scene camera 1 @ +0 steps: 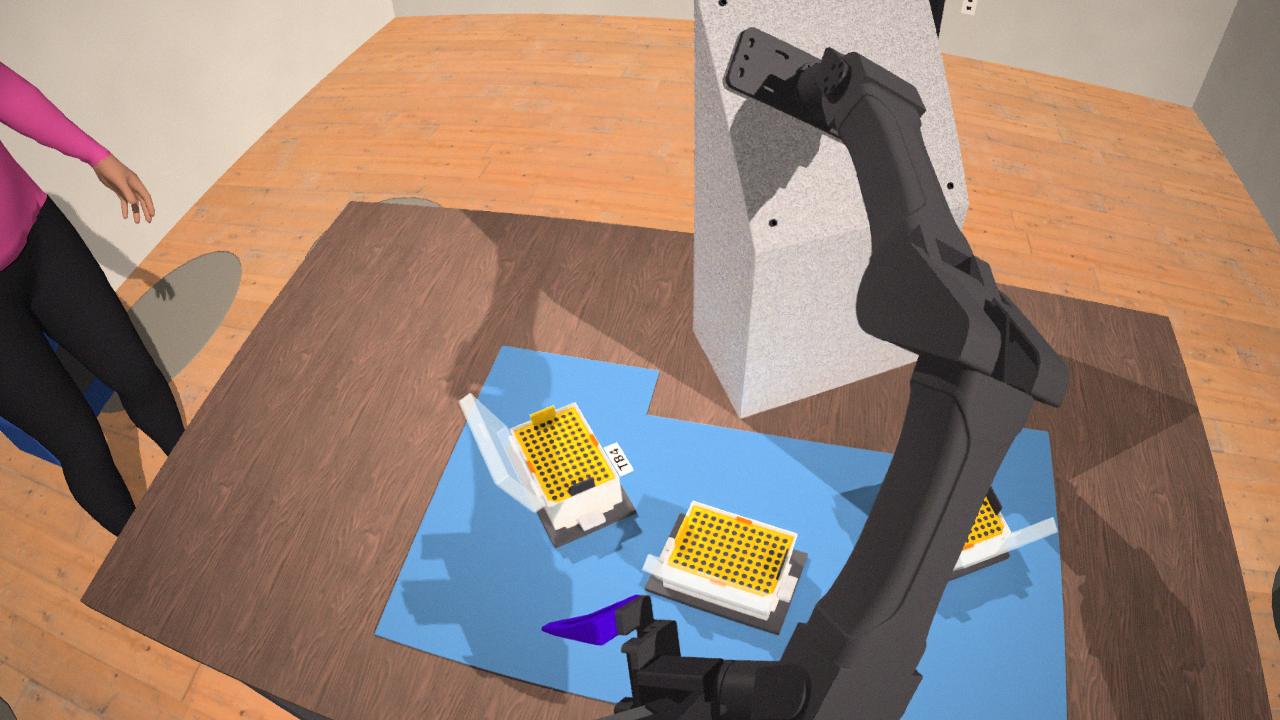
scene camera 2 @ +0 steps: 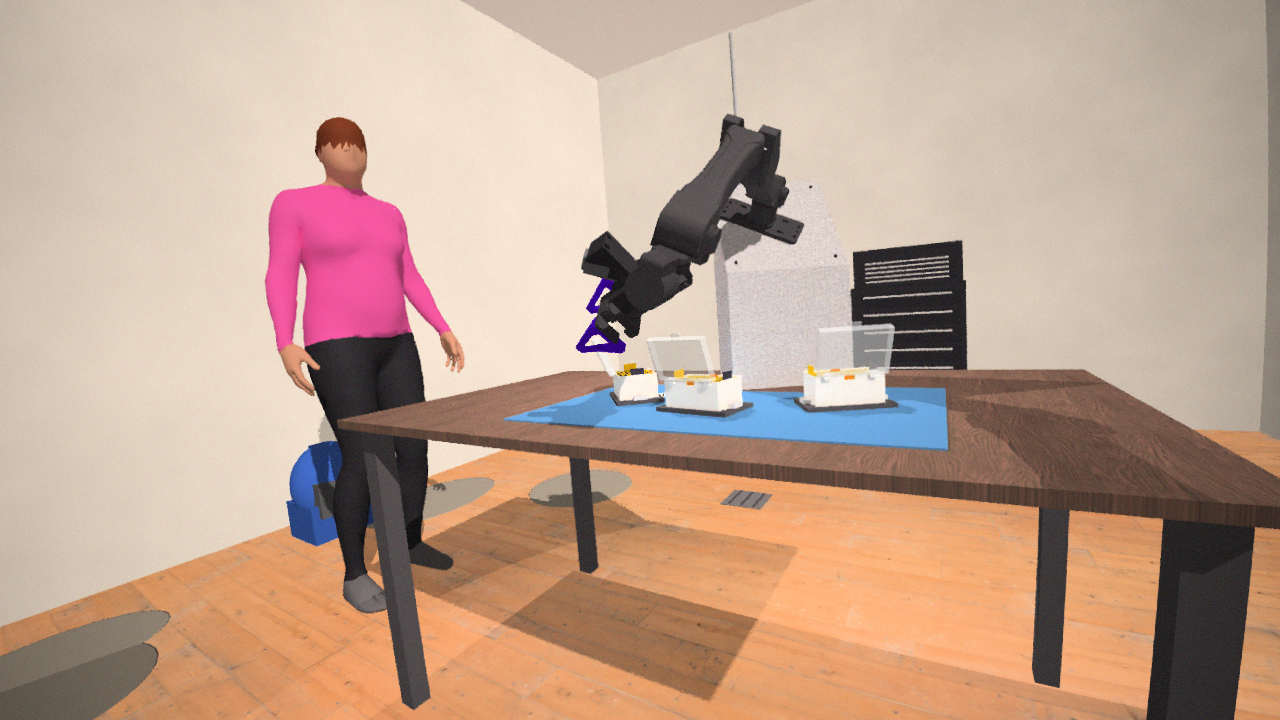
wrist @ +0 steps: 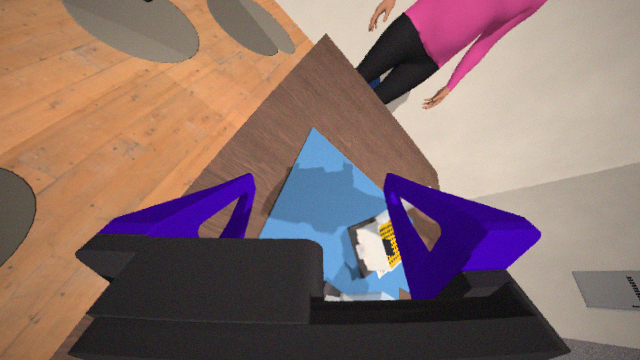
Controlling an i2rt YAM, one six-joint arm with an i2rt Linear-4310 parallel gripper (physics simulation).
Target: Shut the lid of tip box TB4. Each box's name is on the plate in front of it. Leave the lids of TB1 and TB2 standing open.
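Seen in the pictures: gripper, fingertip midpoint: (scene camera 1: 555, 680) (scene camera 2: 583, 329) (wrist: 319, 180); arm's base, origin of the base link: (scene camera 1: 817, 94) (scene camera 2: 760, 221).
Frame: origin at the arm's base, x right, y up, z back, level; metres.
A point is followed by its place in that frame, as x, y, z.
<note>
Tip box TB4 (scene camera 1: 565, 454) (scene camera 2: 635, 385) {0.104, -0.356, -0.359} (wrist: 371, 250) {0.099, -0.364, -0.351} stands on the blue mat, its name plate (scene camera 1: 617, 458) {0.114, -0.392, -0.264} beside it. Its clear lid (scene camera 1: 494, 454) {0.170, -0.249, -0.399} (scene camera 2: 608, 363) {0.135, -0.303, -0.403} stands open, leaning outward. The middle box (scene camera 1: 729, 550) (scene camera 2: 702, 393) {-0.105, -0.356, -0.383} has its lid (scene camera 2: 680, 356) {-0.090, -0.283, -0.420} open. The right box (scene camera 1: 984, 534) (scene camera 2: 843, 387) {-0.305, -0.355, -0.240} is partly behind the arm in scene camera 1; its lid (scene camera 1: 1031, 534) {-0.360, -0.251, -0.243} (scene camera 2: 856, 348) {-0.338, -0.285, -0.258} is open. The name plates of these two are not readable. My gripper (scene camera 2: 586, 328) {-0.020, -0.222, -0.576} (wrist: 319, 180) {-0.020, -0.222, -0.576} is open and empty, above the mat's edge and apart from the boxes.
The blue mat (scene camera 1: 698, 456) {0.029, -0.394, -0.215} (scene camera 2: 913, 428) {-0.446, -0.394, -0.321} (wrist: 320, 150) {0.203, -0.394, -0.560} lies on the brown table (scene camera 1: 402, 295) {0.569, -0.397, -0.161} (scene camera 2: 1074, 447) {-0.631, -0.397, -0.320} (wrist: 325, 80) {0.419, -0.397, -0.689}. A speckled grey pedestal (scene camera 1: 805, 313) {-0.040, -0.234, -0.084} (scene camera 2: 778, 313) {-0.068, -0.225, -0.052} stands behind the boxes. A person in pink (scene camera 2: 353, 259) (wrist: 465, 30) stands beyond the table's side.
</note>
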